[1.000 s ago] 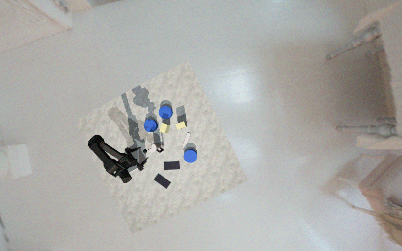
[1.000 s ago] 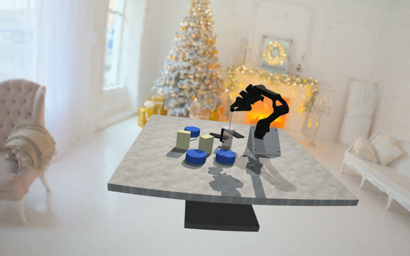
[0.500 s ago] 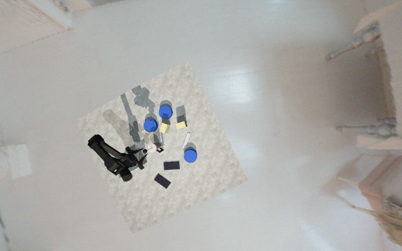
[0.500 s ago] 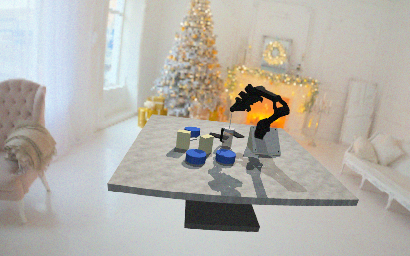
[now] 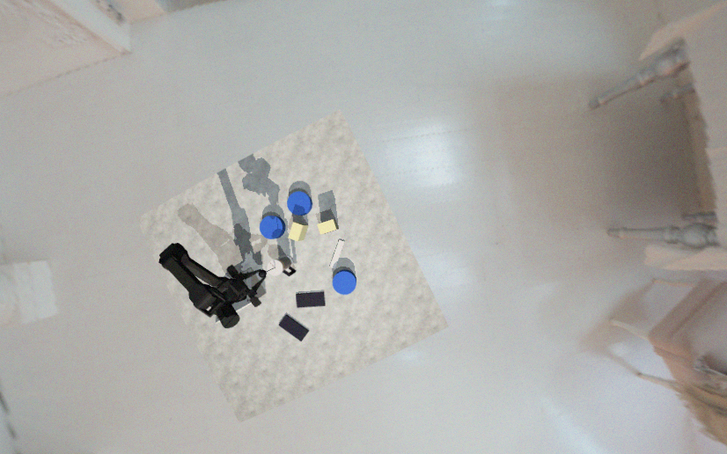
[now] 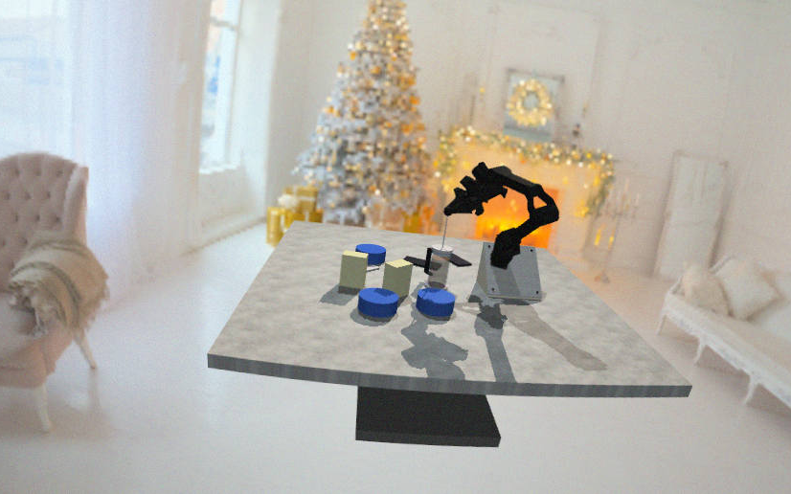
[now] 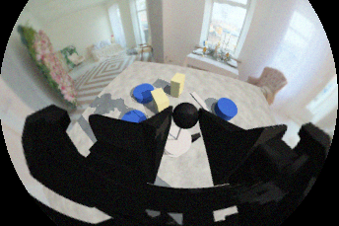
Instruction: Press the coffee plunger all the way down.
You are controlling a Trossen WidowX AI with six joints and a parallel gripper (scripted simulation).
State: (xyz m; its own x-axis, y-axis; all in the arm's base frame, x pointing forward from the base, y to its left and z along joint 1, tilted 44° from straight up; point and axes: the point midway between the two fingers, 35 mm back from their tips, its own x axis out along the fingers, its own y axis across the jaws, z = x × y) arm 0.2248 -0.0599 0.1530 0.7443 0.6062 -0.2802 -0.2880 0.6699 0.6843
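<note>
My gripper tip is now 20 mm to the left of the coffee press and 140 mm above it. Also, from my gripper tip: white stick: 270 mm ahead, 50 mm to the right, 270 mm below.
</note>
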